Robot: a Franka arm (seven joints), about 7 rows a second.
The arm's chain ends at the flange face. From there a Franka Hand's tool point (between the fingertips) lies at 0.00 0.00 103.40 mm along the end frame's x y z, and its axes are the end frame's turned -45 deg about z.
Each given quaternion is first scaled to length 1.
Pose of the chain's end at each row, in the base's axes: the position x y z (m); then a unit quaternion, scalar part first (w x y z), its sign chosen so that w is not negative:
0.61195 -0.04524 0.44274 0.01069 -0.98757 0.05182 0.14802
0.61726 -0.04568 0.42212 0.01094 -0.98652 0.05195 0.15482
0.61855 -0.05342 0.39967 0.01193 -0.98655 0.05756 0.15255
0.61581 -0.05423 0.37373 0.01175 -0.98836 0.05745 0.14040
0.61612 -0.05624 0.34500 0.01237 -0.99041 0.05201 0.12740
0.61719 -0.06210 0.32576 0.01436 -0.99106 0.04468 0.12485
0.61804 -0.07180 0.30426 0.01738 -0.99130 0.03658 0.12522
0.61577 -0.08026 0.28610 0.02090 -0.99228 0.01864 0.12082
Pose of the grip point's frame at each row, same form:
0.58183 -0.04147 0.34389 0.06652 -0.93222 -0.33005 0.13266
0.58579 -0.04178 0.32370 0.06935 -0.93130 -0.32953 0.13885
0.58757 -0.04917 0.30111 0.06940 -0.93348 -0.32436 0.13637
0.58725 -0.05016 0.27444 0.06458 -0.93511 -0.32515 0.12522
0.59016 -0.05234 0.24499 0.06018 -0.93492 -0.33096 0.11297
0.59173 -0.05800 0.22563 0.06105 -0.93272 -0.33799 0.10985
0.59250 -0.06729 0.20417 0.06398 -0.92984 -0.34556 0.10904
0.59106 -0.07551 0.18581 0.06554 -0.92388 -0.36251 0.10362

